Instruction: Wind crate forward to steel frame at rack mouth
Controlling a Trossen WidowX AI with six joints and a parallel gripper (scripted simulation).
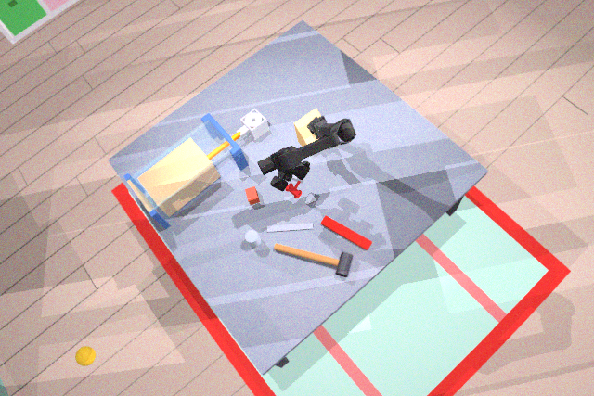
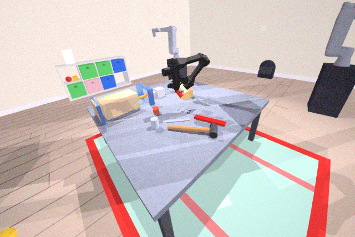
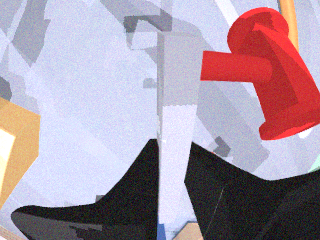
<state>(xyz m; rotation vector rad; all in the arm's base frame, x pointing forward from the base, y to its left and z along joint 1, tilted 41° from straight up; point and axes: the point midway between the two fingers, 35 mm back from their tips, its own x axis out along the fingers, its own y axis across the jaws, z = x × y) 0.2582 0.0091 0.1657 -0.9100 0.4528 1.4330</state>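
Right now the white crank handle is 10 mm ahead of my gripper tip, 10 mm to the left of it and 10 mm above it. The rest, counted from my gripper tip: white bar: 130 mm ahead, 100 mm to the left, 160 mm below; then red knob: 30 mm ahead, 60 mm to the left, 20 mm above; then red bar: 10 mm behind, 300 mm to the left, 150 mm below.
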